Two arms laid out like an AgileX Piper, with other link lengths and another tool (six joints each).
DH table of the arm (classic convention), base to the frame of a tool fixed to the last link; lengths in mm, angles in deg. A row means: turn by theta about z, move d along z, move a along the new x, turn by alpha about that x. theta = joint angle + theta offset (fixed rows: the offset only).
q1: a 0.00, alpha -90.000, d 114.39, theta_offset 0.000
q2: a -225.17, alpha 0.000, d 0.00, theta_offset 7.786
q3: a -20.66, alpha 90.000, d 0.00, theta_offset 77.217
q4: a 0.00, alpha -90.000, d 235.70, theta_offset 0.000
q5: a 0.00, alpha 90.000, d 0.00, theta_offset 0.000
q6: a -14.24, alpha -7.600, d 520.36, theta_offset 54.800
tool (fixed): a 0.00, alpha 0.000, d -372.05, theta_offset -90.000
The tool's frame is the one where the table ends.
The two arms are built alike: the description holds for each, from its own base.
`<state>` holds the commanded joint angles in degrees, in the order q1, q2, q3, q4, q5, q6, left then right.
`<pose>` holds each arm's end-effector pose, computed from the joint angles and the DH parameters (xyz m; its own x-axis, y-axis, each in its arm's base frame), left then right.
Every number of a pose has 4 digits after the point.
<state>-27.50 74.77 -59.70 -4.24 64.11 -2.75 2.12 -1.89 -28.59 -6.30 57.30 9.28</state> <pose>0.1705 -0.1479 0.1662 -0.9243 -0.2425 -0.2947 -0.1798 0.9578 -0.2243 0.0817 -0.0474 0.2033 -0.2198 -0.5042 -0.8351 -0.1381 0.8635 -0.4850</pose>
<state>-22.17 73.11 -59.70 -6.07 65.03 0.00 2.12 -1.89 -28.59 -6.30 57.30 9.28</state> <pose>0.1770 -0.1323 0.1733 -0.9084 -0.2961 -0.2953 -0.2263 0.9419 -0.2484 0.0817 -0.0474 0.2033 -0.2198 -0.5042 -0.8351 -0.1381 0.8635 -0.4850</pose>
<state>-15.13 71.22 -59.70 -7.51 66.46 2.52 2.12 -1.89 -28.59 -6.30 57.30 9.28</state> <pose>0.1841 -0.1100 0.1807 -0.8787 -0.3736 -0.2973 -0.2998 0.9163 -0.2655 0.0817 -0.0474 0.2033 -0.2198 -0.5042 -0.8351 -0.1381 0.8635 -0.4850</pose>
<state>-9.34 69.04 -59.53 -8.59 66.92 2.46 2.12 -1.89 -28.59 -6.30 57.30 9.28</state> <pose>0.1896 -0.0930 0.1887 -0.8286 -0.4688 -0.3060 -0.3856 0.8742 -0.2951 0.0817 -0.0474 0.2033 -0.2198 -0.5042 -0.8351 -0.1381 0.8635 -0.4850</pose>
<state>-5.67 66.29 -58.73 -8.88 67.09 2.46 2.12 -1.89 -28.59 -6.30 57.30 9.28</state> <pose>0.1890 -0.0808 0.1950 -0.7874 -0.5233 -0.3259 -0.4314 0.8453 -0.3152 0.0817 -0.0474 0.2033 -0.2198 -0.5042 -0.8351 -0.1381 0.8635 -0.4850</pose>
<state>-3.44 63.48 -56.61 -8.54 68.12 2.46 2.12 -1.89 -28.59 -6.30 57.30 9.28</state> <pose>0.1804 -0.0719 0.1940 -0.7698 -0.5493 -0.3252 -0.4632 0.8312 -0.3076 0.0817 -0.0474 0.2033 -0.2198 -0.5042 -0.8351 -0.1381 0.8635 -0.4850</pose>
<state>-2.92 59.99 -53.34 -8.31 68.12 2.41 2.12 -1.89 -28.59 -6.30 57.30 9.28</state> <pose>0.1688 -0.0690 0.1900 -0.7631 -0.5556 -0.3301 -0.4701 0.8277 -0.3066 0.0817 -0.0474 0.2033 -0.2198 -0.5042 -0.8351 -0.1381 0.8635 -0.4850</pose>
